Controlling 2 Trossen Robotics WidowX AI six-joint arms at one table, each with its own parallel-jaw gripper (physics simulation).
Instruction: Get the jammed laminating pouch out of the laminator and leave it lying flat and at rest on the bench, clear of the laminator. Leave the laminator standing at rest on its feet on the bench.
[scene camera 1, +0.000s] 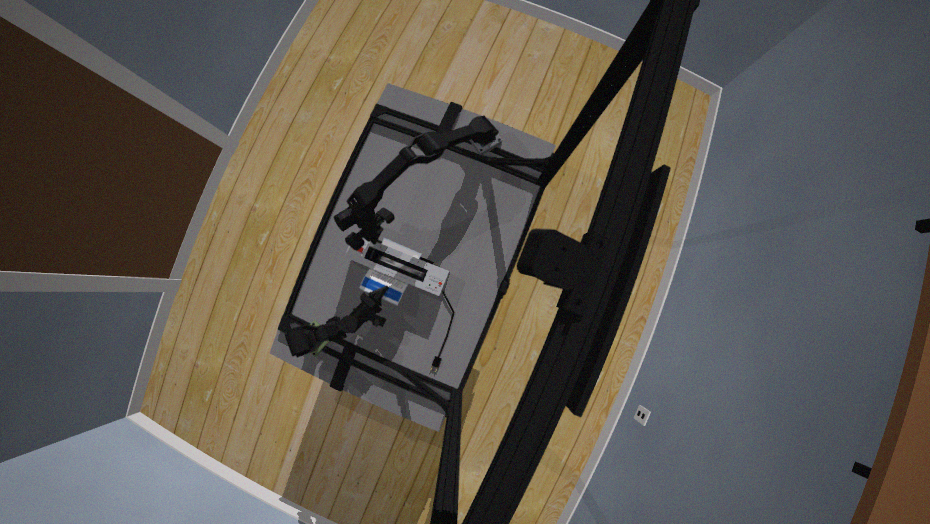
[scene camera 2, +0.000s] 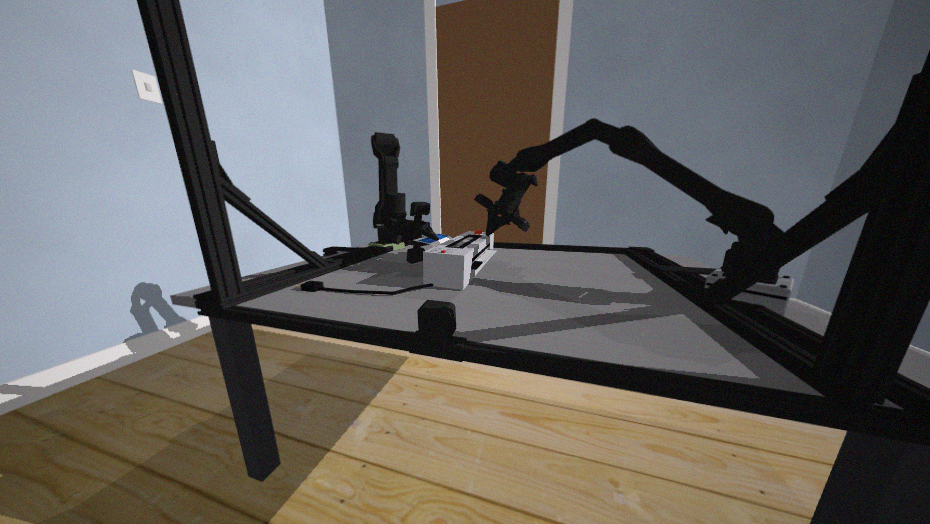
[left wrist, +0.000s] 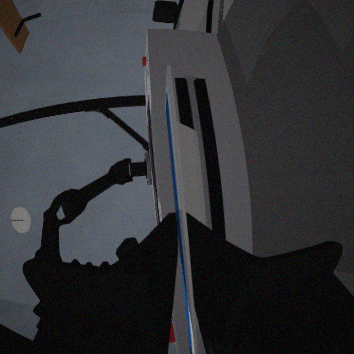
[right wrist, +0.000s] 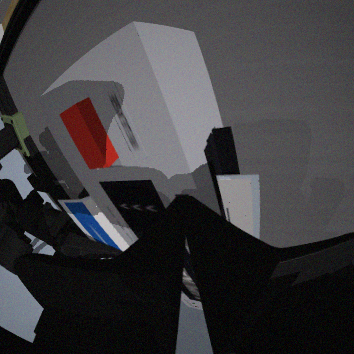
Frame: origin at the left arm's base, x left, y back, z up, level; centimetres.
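Seen in the pictures: left gripper, fingertip midpoint: (scene camera 1: 387, 286) (scene camera 2: 438, 240) (left wrist: 177, 219); right gripper, fingertip midpoint: (scene camera 1: 374, 243) (scene camera 2: 486, 235) (right wrist: 183, 203); left arm's base at its link origin: (scene camera 1: 313, 339) (scene camera 2: 386, 242) (right wrist: 12, 134); right arm's base at its link origin: (scene camera 1: 484, 136) (scene camera 2: 749, 276) (left wrist: 145, 167).
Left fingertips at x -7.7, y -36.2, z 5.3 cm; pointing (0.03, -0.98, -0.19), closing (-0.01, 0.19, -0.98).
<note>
Pixels of each thing's middle, then the offset from my left fingertips to it. "spot": a spot on its surface instead. Level surfaces: height alone.
- grey bench at its surface level: dz -7.8 cm
- pouch at the middle of its body: (left wrist: 189, 225) (right wrist: 160, 240) (scene camera 2: 457, 247) (scene camera 1: 390, 271) dx +3.5, dy -4.3, dz -2.1 cm
- red lever at the middle of its body: (right wrist: 90, 133) (scene camera 2: 478, 232) dx +17.4, dy -1.9, dz +0.6 cm
- pale sheet at the middle of its body: (right wrist: 246, 238) (scene camera 2: 487, 255) (scene camera 1: 401, 248) dx +6.8, dy -12.8, dz -3.9 cm
- laminator's black power cable at a spot on its surface: (scene camera 2: 369, 291) (scene camera 1: 450, 325) spot: dx -26.0, dy -5.0, dz -7.0 cm
- plug at the middle of its body: (scene camera 2: 312, 286) (scene camera 1: 436, 362) dx -31.8, dy +8.5, dz -7.0 cm
- black frame rail at a spot on its surface: (scene camera 2: 565, 369) (scene camera 1: 522, 246) spot: dx -24.7, dy -45.2, dz -8.4 cm
The white laminator (scene camera 1: 434, 279) (scene camera 2: 447, 267) (left wrist: 230, 158) (right wrist: 165, 88) stands on the grey bench (scene camera 1: 325, 270) (scene camera 2: 567, 270). The pouch (scene camera 1: 380, 287) (scene camera 2: 432, 240) (left wrist: 175, 158) (right wrist: 89, 219), pale with a blue card inside, sticks out of its slot on one side. My left gripper (scene camera 1: 381, 293) (left wrist: 177, 219) is shut on the pouch's free edge, which runs between the fingers. My right gripper (scene camera 1: 357, 242) (scene camera 2: 488, 229) (right wrist: 183, 203) is shut and empty, just above the laminator's end, next to a red lever (right wrist: 88, 133) (scene camera 2: 476, 232). A pale sheet (right wrist: 239, 201) shows on the laminator's other side.
The laminator's black power cable (scene camera 1: 447, 322) (scene camera 2: 369, 290) trails over the bench to a plug (scene camera 1: 437, 362) (scene camera 2: 311, 285). A black frame rail (scene camera 1: 515, 244) (scene camera 2: 567, 364) borders the bench. A black camera mast crosses scene camera 1 on the right.
</note>
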